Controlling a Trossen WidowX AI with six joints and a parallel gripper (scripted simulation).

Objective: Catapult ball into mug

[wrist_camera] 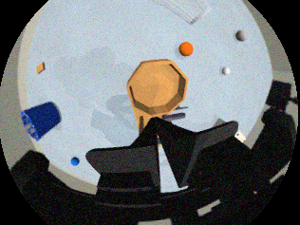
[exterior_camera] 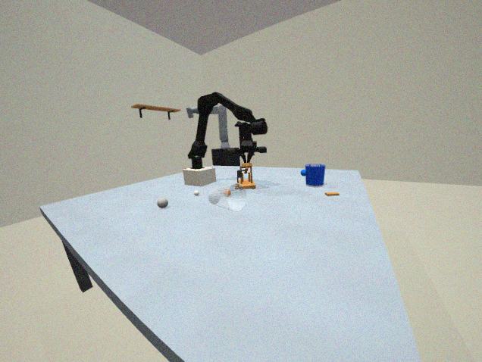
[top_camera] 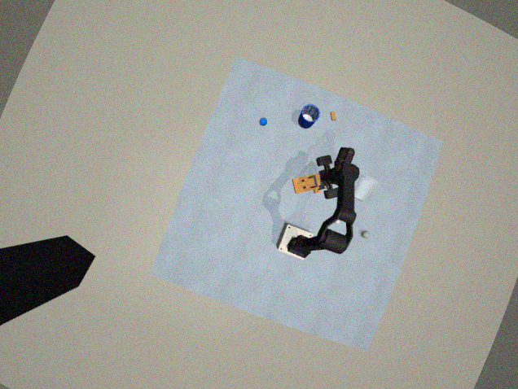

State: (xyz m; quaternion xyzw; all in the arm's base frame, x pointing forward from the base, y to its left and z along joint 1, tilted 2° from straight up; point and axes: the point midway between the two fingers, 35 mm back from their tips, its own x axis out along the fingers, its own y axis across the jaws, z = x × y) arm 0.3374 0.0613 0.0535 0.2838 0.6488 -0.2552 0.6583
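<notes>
My gripper tip is now 2 cm past the wooden catapult, 1 cm to the left of it and 3 cm above it. The rest, counted from my gripper tip: orange ball: 1 cm ahead, 15 cm to the right, 8 cm below; blue mug: 25 cm ahead, 21 cm to the left, 7 cm below; white ball: 12 cm behind, 22 cm to the right, 9 cm below.
</notes>
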